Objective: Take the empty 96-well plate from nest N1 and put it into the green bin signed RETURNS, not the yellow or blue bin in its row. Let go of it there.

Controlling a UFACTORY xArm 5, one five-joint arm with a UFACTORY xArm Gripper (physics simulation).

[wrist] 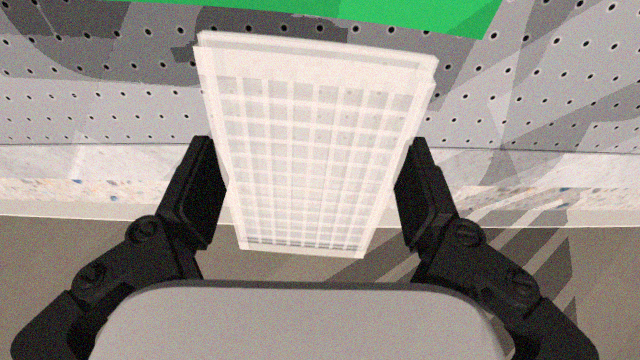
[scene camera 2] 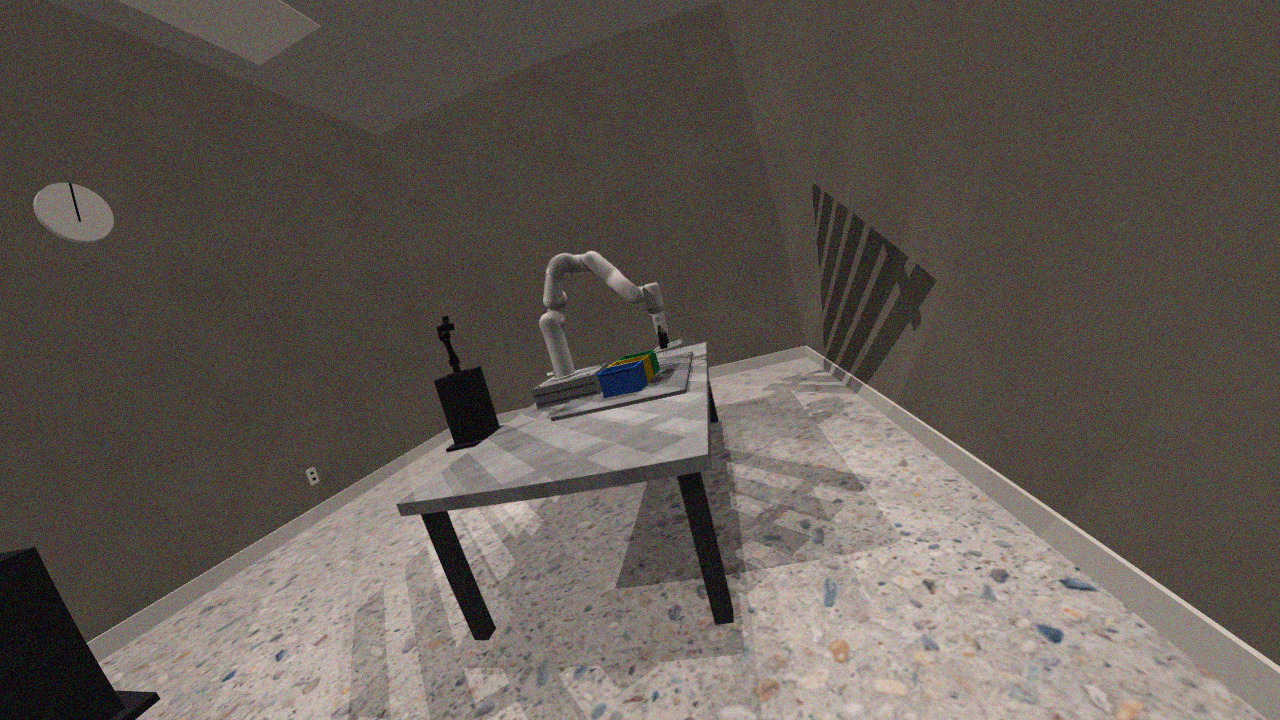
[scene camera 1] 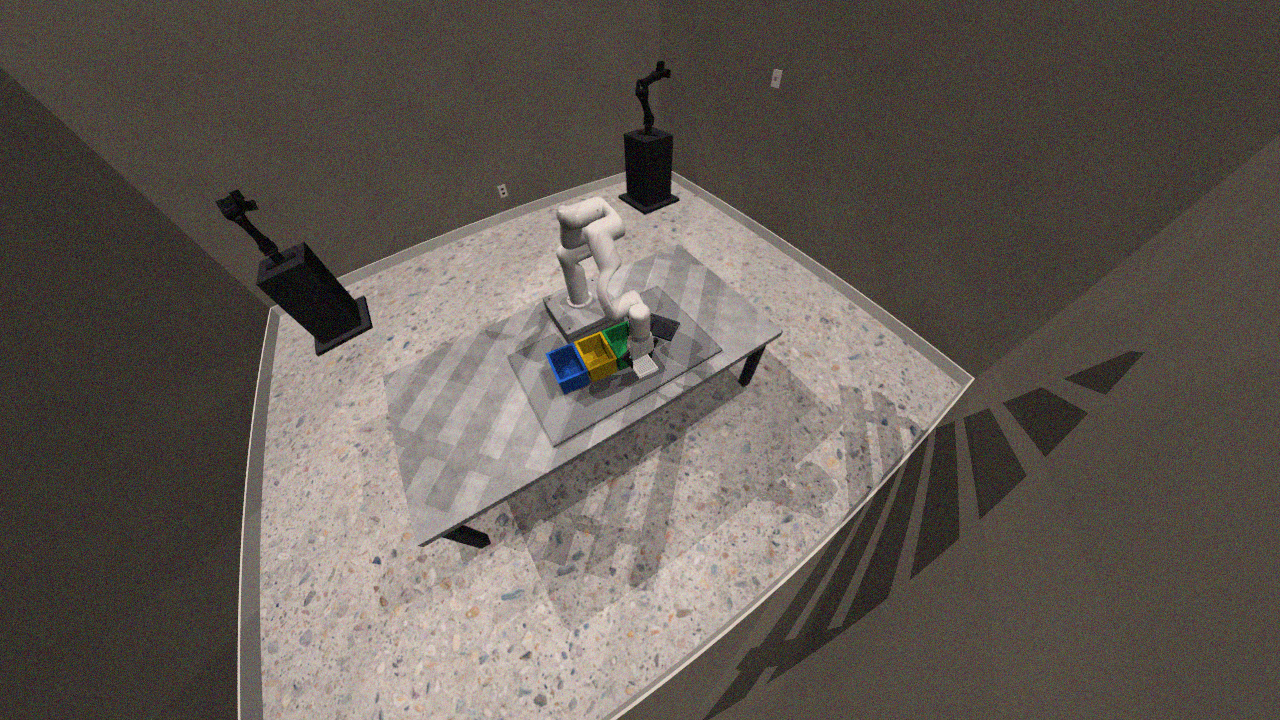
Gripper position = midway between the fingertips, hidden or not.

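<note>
Visible here: a white 96-well plate (wrist: 311,135), together with my gripper (wrist: 309,157).
</note>
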